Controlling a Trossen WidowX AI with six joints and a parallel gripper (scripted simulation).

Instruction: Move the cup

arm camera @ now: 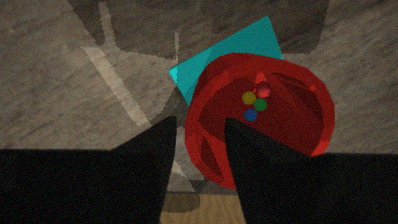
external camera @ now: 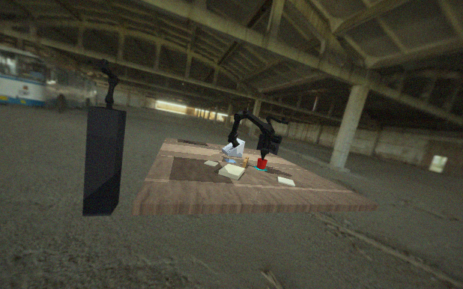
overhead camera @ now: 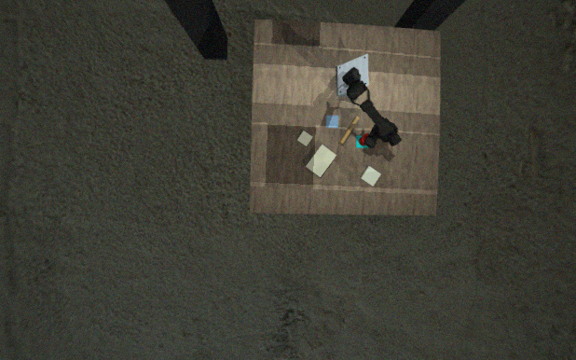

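Now: the red cup 3 cm ahead of my gripper tip, 2 cm to the right of it and 3 cm below it. The rest, counted from my gripper tip: tan wooden stick (4 cm behind, 12 cm to the right, 5 cm below); then light blue pad (10 cm behind, 23 cm to the right, 7 cm below); then teal pad (3 cm ahead, 2 cm to the right, 7 cm below).
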